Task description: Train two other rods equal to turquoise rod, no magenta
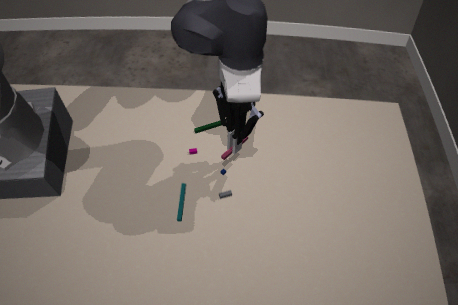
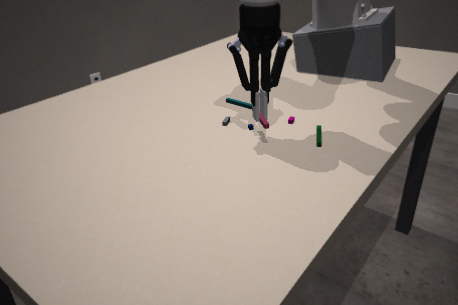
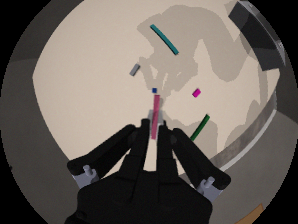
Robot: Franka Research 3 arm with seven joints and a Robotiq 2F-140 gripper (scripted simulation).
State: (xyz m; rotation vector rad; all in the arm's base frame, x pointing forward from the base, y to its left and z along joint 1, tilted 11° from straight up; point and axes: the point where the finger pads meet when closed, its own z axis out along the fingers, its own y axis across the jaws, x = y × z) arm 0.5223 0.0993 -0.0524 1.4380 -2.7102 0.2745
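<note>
Right now my hand is 8 cm above the blue rod, 4 cm to the left of it and 2 cm past it. Round my hand: pink rod 3 cm below; magenta rod 11 cm behind, 8 cm below, 1 cm to the left; grey rod 11 cm to the right, 8 cm below, 1 cm behind.
</note>
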